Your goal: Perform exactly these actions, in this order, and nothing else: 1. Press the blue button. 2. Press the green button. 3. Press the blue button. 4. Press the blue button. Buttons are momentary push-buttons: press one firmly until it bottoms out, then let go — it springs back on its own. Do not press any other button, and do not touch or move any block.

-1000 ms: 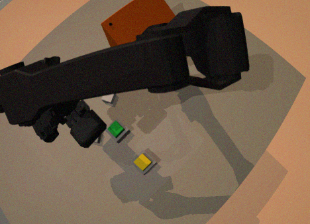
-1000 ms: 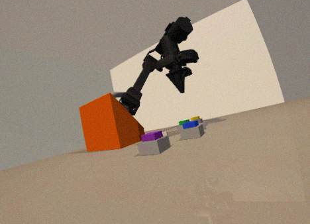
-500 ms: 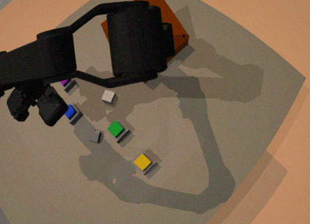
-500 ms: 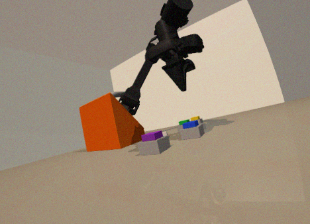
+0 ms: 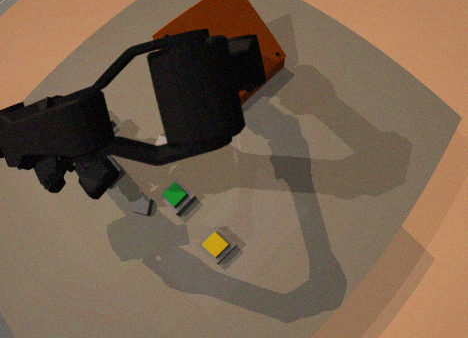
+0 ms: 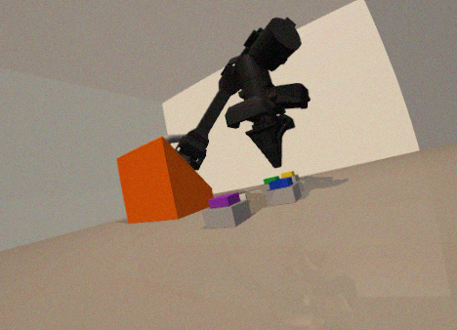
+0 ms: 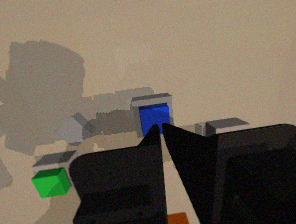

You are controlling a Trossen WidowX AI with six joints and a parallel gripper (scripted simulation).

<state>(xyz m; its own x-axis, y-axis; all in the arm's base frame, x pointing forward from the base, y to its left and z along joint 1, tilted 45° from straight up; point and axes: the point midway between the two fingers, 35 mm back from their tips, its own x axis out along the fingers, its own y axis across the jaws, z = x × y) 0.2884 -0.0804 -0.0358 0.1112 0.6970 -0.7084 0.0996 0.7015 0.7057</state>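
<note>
The blue button lies 3 cm below my gripper tip. Round my gripper tip: green button (15 cm to the left, 5 cm behind, 3 cm below); purple button (10 cm to the right, 6 cm behind, 3 cm below); small grey block (11 cm to the left, 5 cm below).
</note>
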